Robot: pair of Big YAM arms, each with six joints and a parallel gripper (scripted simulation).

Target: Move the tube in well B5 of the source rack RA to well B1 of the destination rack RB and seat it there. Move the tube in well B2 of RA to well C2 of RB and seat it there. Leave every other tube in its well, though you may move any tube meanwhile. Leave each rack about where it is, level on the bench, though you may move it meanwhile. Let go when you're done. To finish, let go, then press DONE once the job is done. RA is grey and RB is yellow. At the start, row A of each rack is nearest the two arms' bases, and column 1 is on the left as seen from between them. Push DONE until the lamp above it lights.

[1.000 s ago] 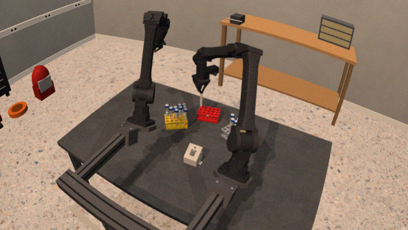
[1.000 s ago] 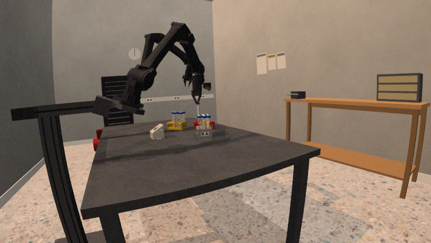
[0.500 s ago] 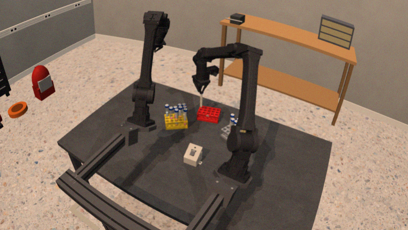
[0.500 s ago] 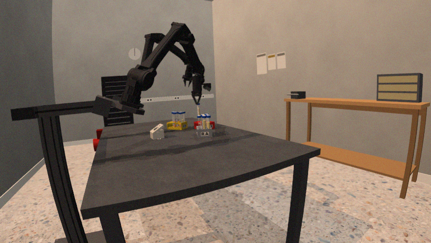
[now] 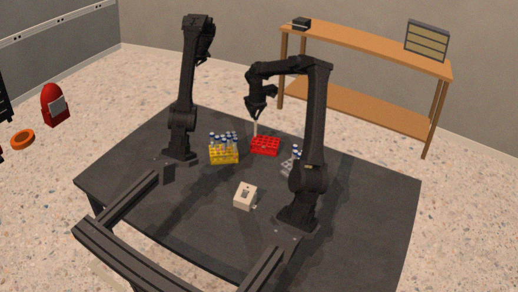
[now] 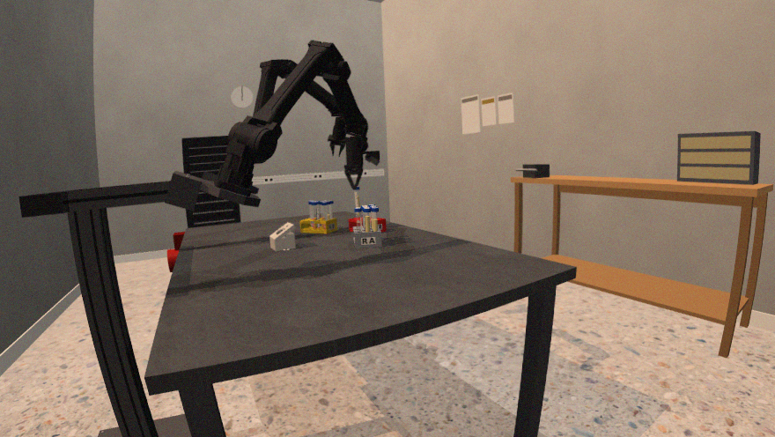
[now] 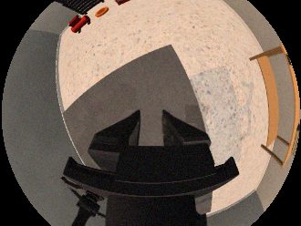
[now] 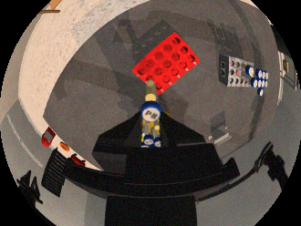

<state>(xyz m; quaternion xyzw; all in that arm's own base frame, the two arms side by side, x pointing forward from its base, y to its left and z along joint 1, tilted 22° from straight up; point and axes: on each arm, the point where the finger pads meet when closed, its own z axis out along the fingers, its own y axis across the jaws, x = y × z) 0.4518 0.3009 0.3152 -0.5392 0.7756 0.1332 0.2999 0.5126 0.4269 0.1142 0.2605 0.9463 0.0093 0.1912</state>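
Right now the red rack is 150 mm below my right hand, 50 mm to the right of it and 30 mm ahead of it.
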